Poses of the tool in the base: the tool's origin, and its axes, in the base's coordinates. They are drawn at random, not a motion.
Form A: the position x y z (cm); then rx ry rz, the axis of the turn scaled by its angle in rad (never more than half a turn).
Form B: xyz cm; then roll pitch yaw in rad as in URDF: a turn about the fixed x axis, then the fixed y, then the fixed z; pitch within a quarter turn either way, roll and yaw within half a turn. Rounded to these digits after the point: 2 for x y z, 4 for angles.
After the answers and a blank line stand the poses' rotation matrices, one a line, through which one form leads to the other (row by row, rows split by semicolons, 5 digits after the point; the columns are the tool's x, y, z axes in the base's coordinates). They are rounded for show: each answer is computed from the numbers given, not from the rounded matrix.
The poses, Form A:
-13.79 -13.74 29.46 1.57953 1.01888 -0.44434
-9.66 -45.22 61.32 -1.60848 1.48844 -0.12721
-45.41 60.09 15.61 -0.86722 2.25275 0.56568
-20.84 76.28 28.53 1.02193 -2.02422 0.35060
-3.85 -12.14 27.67 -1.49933 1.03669 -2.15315
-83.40 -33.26 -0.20 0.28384 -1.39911 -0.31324
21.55 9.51 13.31 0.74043 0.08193 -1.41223
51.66 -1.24 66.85 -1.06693 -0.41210 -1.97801
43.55 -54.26 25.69 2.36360 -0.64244 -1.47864
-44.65 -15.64 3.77 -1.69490 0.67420 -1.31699
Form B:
-13.79 -13.74 29.46 2.0085 0.8452 0.5886
-9.66 -45.22 61.32 -2.2936 0.5039 -1.2620
-45.41 60.09 15.61 2.9213 0.7775 -2.4972
-20.84 76.28 28.53 2.9674 -0.8855 -2.1238
-3.85 -12.14 27.67 -1.3156 -0.7408 -2.1413
-83.40 -33.26 -0.20 1.1912 -1.1542 -1.2106
21.55 9.51 13.31 0.4927 0.4916 -1.3480
51.66 -1.24 66.85 -0.1600 -0.9361 -2.0898
43.55 -54.26 25.69 2.3348 0.8868 -0.9308
-44.65 -15.64 3.77 -1.6511 -0.5061 -1.2256

0.55192 0.79890 0.23906; 0.36839 0.02360 -0.92937; -0.74812 0.60100 -0.28128
0.26616 -0.74026 0.61740; -0.83429 0.14392 0.53222; -0.48283 -0.65674 -0.57928
-0.56976 -0.70875 0.41599; -0.42815 0.68806 0.58589; -0.70147 0.15571 -0.69548
-0.33245 -0.76760 -0.54797; -0.53859 0.63148 -0.55781; 0.77421 0.10969 -0.62336
-0.39856 -0.14024 0.90636; -0.62108 -0.68589 -0.37923; 0.67484 -0.71406 0.18627
0.14261 0.04740 -0.98864; -0.37868 0.92547 -0.01025; 0.91448 0.37584 0.14993
0.19475 0.90860 -0.36948; -0.85978 -0.02317 -0.51014; -0.47207 0.41702 0.77669
-0.29408 0.79357 0.53269; -0.51482 -0.60109 0.61127; 0.80528 -0.09448 0.58532
0.37738 -0.22067 -0.89938; -0.50684 -0.86204 -0.00116; -0.77505 0.45628 -0.43716
0.29593 0.08799 0.95115; -0.82307 -0.48184 0.30066; 0.48475 -0.87183 -0.07016

